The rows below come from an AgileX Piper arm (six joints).
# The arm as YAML. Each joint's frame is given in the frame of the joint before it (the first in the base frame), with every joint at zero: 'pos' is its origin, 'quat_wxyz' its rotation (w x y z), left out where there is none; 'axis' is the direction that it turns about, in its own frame. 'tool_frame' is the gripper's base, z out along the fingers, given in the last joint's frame.
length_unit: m
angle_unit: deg
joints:
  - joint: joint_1
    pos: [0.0, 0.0, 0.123]
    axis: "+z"
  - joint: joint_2
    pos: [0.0, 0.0, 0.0]
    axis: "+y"
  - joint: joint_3
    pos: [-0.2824, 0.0, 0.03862]
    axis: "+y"
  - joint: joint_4
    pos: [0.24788, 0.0, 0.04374]
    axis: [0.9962, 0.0, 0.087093]
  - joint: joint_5
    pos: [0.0, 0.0, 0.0]
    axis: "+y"
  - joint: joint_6
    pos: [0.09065, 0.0, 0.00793]
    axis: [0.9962, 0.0, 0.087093]
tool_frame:
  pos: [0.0, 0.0, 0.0]
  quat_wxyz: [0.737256, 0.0, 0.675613, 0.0]
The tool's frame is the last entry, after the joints.
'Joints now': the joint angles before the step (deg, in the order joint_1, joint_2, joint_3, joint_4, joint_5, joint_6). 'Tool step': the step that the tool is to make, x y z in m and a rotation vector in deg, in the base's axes. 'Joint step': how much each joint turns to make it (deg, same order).
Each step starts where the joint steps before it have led.
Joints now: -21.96, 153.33, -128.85, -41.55, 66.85, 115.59
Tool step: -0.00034, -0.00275, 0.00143, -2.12, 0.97, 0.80
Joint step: 0.00, 0.10, 0.00, -2.47, 0.02, 0.01
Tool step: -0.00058, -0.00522, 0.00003, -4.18, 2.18, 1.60
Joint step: 0.00, 0.54, 0.00, -5.01, 0.01, 0.13
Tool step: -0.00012, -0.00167, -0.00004, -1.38, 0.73, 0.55
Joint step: 0.00, 0.19, 0.00, -1.66, -0.01, 0.04
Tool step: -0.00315, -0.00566, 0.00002, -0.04, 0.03, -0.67
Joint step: -0.69, 0.00, 0.00, -0.05, 0.00, -0.01
